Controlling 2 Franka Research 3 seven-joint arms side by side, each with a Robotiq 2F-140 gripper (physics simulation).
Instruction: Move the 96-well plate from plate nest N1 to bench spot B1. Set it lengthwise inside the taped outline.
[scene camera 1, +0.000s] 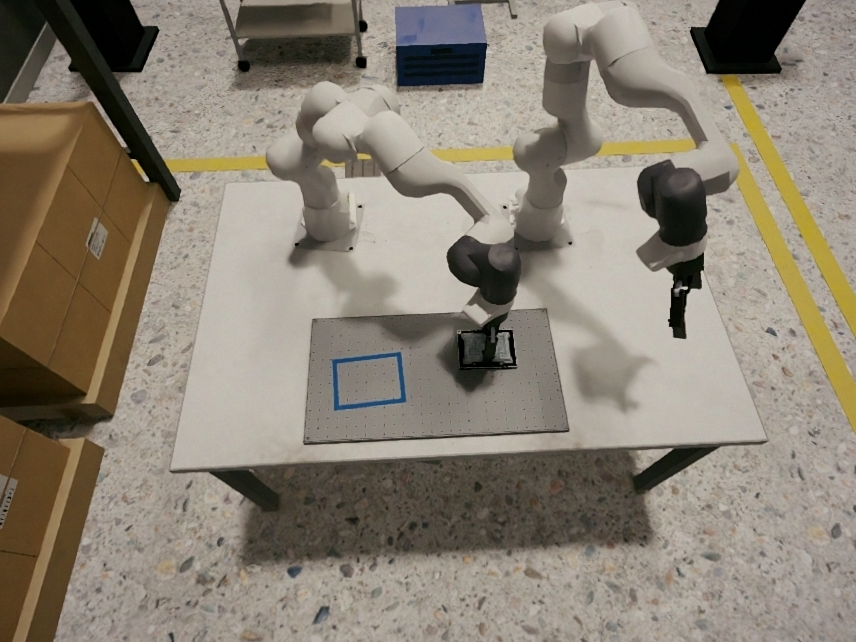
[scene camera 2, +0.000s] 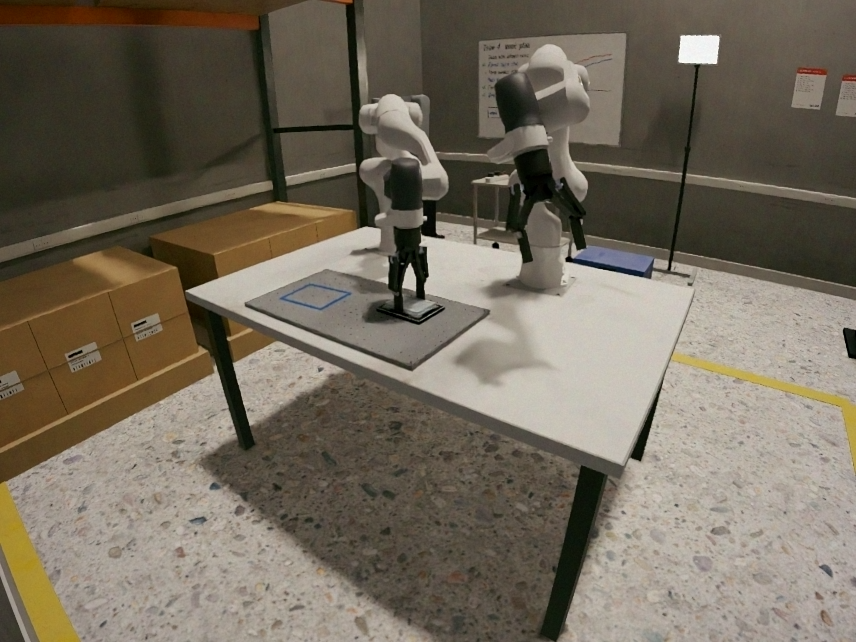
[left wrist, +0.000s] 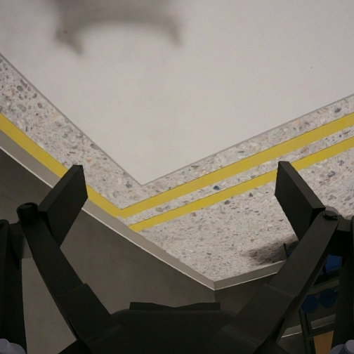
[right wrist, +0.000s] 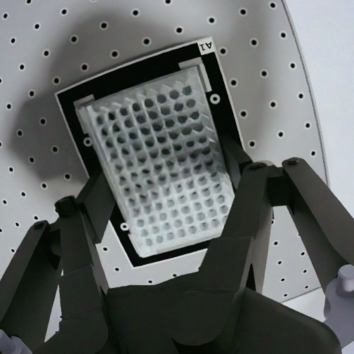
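The clear 96-well plate (scene camera 1: 474, 344) (scene camera 2: 423, 306) (right wrist: 160, 165) lies in the black nest N1 (scene camera 1: 487, 366) (right wrist: 135, 71), whose label A1 shows in the right wrist view. My right gripper (scene camera 1: 489, 352) (scene camera 2: 409, 301) (right wrist: 165, 167) points down and is shut on the plate, one finger at each long side. Its fingers hide parts of the nest's rim. Any small gap beneath the plate cannot be told. The blue taped outline (scene camera 1: 369, 404) (scene camera 2: 300, 302) of B1 lies left of the nest in both scene views. My left gripper (scene camera 1: 678, 324) (scene camera 2: 553, 250) (left wrist: 179, 179) is open and empty, raised high.
The grey perforated board (scene camera 1: 442, 421) (scene camera 2: 414, 355) carries the nest and the outline on the white table (scene camera 1: 242, 276) (scene camera 2: 553, 386). Cardboard boxes (scene camera 1: 41, 276) (scene camera 2: 82, 324) stand on the floor at the left. A blue chest (scene camera 1: 440, 31) (scene camera 2: 613, 261) is behind the table.
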